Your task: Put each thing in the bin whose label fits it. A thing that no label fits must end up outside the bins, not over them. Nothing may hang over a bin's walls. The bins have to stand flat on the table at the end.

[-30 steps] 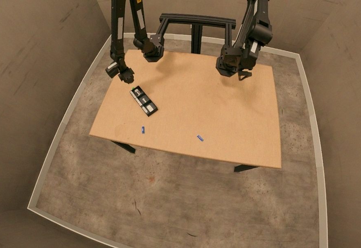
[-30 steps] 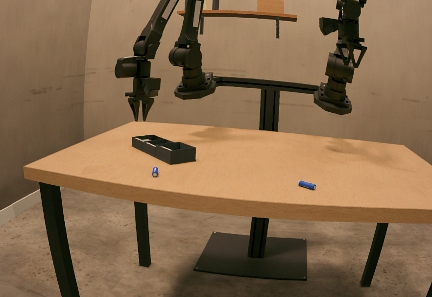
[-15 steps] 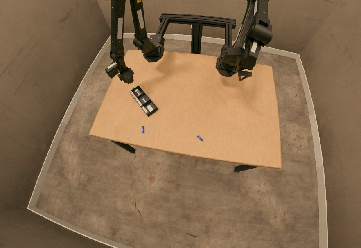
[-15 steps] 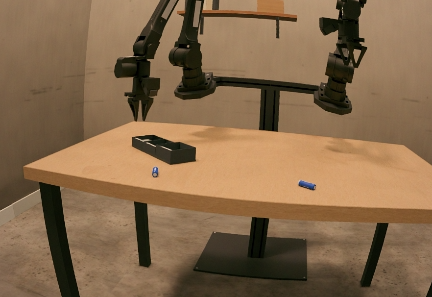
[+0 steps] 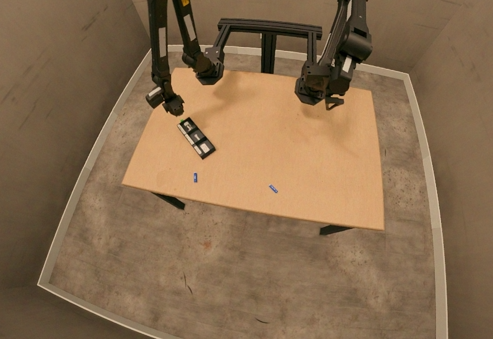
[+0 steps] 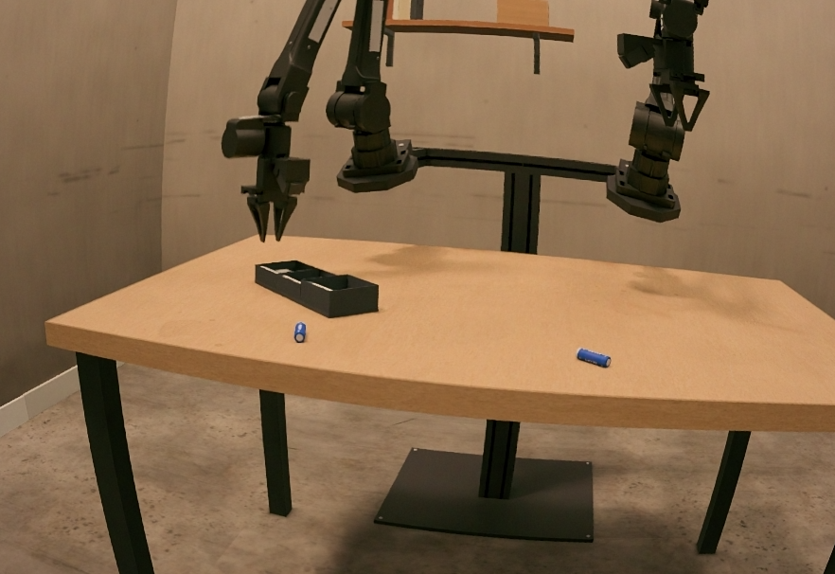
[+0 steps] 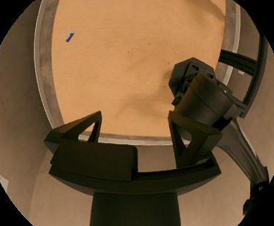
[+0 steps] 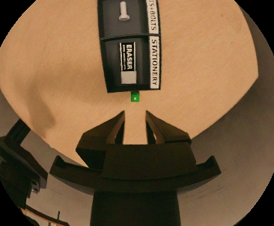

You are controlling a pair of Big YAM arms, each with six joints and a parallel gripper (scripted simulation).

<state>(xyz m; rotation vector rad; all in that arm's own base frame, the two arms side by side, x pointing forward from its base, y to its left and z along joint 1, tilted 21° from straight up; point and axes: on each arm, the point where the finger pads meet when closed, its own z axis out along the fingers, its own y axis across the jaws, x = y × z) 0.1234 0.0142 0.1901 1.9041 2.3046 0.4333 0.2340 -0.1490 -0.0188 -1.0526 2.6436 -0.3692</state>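
Now: the green die 6 cm below my right hand. The rest, counted from my right hand: eraser (6 cm below, 5 cm to the left, 3 cm ahead); black bin tray (12 cm to the left, 8 cm ahead, 5 cm below); white bolt (12 cm to the left, 8 cm ahead, 6 cm below).
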